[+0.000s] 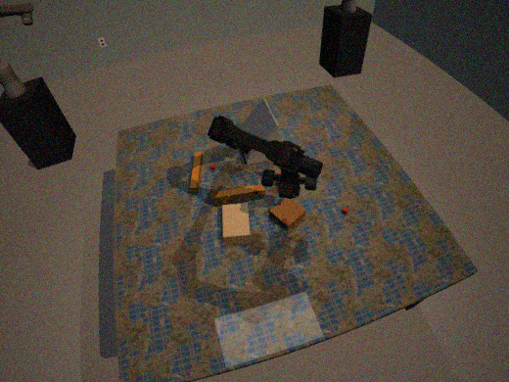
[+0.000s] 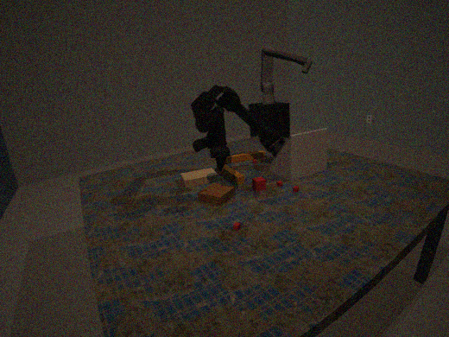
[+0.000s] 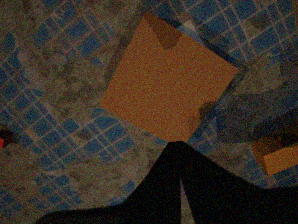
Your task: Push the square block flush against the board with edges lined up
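Now: the square orange-brown block 9 cm below my gripper tip, 2 cm ahead of it and 1 cm to the right of it. From my gripper tip the other things lie so: tan block (21 cm to the right, 9 cm below, 1 cm behind); red cube (14 cm behind, 8 cm below, 3 cm to the left).
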